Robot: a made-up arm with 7 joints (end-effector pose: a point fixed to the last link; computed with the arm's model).
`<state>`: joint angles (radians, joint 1 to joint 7).
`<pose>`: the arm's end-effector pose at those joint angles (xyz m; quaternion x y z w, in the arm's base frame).
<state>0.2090 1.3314 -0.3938 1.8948 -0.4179 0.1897 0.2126</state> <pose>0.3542 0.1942 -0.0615 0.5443 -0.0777 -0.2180 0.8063</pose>
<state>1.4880 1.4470 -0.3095 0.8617 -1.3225 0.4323 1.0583</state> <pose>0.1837 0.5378 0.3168 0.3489 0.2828 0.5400 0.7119</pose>
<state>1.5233 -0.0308 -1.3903 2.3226 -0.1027 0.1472 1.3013</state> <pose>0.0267 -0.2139 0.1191 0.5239 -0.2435 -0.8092 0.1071</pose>
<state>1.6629 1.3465 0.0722 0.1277 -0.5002 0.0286 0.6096</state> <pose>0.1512 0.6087 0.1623 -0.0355 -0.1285 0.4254 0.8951</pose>
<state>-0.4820 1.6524 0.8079 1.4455 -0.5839 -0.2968 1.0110</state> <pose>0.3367 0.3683 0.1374 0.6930 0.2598 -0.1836 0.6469</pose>
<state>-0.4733 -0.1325 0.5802 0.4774 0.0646 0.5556 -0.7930</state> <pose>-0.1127 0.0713 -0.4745 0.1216 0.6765 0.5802 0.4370</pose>
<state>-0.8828 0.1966 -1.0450 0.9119 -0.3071 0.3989 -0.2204</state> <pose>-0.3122 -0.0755 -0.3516 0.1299 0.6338 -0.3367 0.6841</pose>
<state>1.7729 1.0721 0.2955 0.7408 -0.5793 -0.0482 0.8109</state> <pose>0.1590 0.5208 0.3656 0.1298 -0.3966 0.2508 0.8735</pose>
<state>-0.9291 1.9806 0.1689 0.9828 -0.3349 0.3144 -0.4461</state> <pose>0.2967 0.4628 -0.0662 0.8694 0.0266 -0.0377 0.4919</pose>
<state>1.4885 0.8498 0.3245 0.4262 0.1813 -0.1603 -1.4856</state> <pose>0.3423 0.4693 0.2027 -0.2454 -0.4250 0.8541 0.1723</pose>
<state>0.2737 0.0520 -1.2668 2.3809 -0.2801 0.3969 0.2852</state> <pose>0.0811 -0.1940 0.0536 -0.1797 -0.2531 -0.6423 0.7008</pose>
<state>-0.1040 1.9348 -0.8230 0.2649 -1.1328 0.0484 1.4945</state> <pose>0.0470 0.6194 0.1766 -0.2529 -0.9114 -0.3116 0.0908</pose>
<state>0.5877 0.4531 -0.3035 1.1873 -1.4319 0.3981 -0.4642</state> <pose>0.4726 0.1346 -0.0846 0.6725 -0.3340 0.1779 0.6360</pose>
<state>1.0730 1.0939 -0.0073 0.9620 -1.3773 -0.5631 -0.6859</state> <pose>0.3278 0.4504 0.2209 0.7246 -0.4865 0.1282 0.4710</pose>
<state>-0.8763 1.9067 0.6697 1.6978 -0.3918 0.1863 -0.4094</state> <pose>0.3553 0.2239 -0.0133 0.6850 -0.3298 -0.1608 0.6294</pose>
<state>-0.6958 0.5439 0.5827 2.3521 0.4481 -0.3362 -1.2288</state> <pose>0.1856 0.2017 -0.0843 -0.1742 -0.5503 0.4747 0.6645</pose>
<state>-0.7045 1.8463 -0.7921 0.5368 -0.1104 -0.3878 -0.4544</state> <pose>0.0739 0.6078 -0.0151 0.7316 0.3629 -0.2241 0.5319</pose>
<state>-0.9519 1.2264 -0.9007 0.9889 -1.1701 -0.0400 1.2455</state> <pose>-0.2326 0.4178 -0.2924 -0.2901 -0.7677 0.5379 0.1926</pose>
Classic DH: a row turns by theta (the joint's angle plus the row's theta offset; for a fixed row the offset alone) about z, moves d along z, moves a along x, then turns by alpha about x. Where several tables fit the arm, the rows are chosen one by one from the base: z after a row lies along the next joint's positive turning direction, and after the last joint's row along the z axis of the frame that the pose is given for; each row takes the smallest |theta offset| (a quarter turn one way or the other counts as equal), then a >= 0, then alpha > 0; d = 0 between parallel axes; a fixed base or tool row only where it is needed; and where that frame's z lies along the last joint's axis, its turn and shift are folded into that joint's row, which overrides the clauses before.
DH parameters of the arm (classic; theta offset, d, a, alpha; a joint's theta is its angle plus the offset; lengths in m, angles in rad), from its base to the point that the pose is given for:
base (fixed): 0 0.0779 -0.0172 1.5708
joint 1: -1.5708 -0.0813 0.018 -1.5708
joint 2: -1.5708 0.03 0.0117 1.5708
joint 3: 1.5708 -0.2291 0.0286 1.5708
joint 4: 0 0.0155 -0.0275 -1.5708
joint 5: 0 -0.3174 -0.0063 -1.5708
joint 6: -1.5708 -0.0154 0.0129 1.5708
joint 7: -0.5719 -0.0027 -0.0137 -2.5569
tool (fixed): 2.7003 0.0056 0 0

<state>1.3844 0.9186 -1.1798 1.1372 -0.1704 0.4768 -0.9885</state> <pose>0.4785 0.2017 0.1133 0.4905 -0.4979 0.3433 0.6274</pose>
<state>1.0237 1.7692 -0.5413 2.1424 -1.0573 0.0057 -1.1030</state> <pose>0.2763 0.2059 0.2212 0.6249 -0.7715 -0.0937 0.0738</pose>
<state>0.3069 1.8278 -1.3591 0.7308 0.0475 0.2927 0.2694</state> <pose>0.0702 0.6088 -0.0213 0.5774 0.6049 0.2081 0.5073</pose>
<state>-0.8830 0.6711 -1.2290 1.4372 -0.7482 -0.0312 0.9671</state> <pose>-0.3087 0.0073 -0.3117 -0.0465 0.5537 -0.7969 0.2369</pose>
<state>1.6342 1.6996 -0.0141 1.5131 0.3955 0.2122 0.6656</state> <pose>-0.0137 0.3539 0.4552 0.2996 -0.5478 0.1430 0.7680</pose>
